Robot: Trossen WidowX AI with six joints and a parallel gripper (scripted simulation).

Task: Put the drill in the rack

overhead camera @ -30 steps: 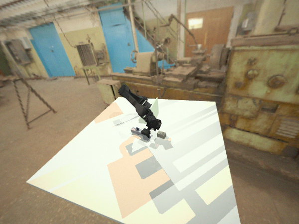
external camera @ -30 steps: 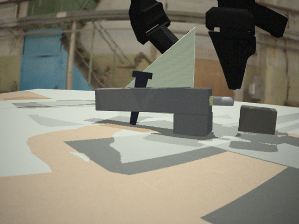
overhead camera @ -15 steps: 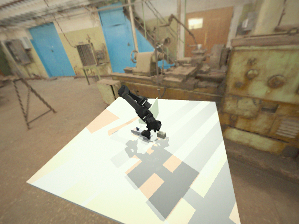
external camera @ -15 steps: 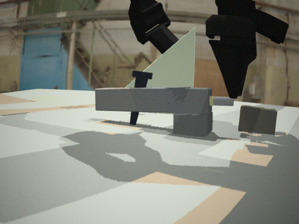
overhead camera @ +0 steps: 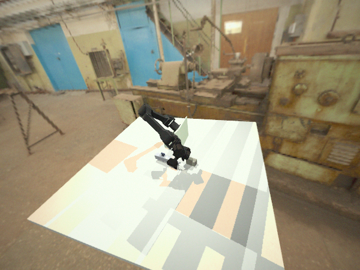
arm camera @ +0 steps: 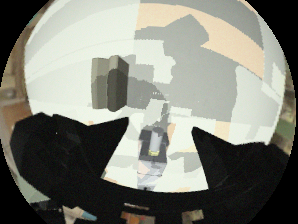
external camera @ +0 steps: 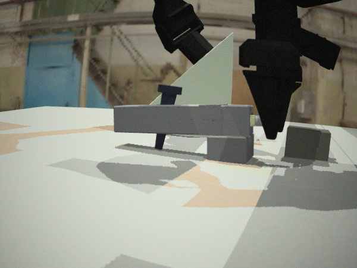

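The drill lies 60 mm to the right of my gripper tip, 20 mm behind it and 10 mm above it. Round my gripper tip: grey housing bar 110 mm to the right, 30 mm behind; key 140 mm to the right, 40 mm behind, 20 mm above; grey-brown block 70 mm behind, 60 mm to the left, 20 mm below.
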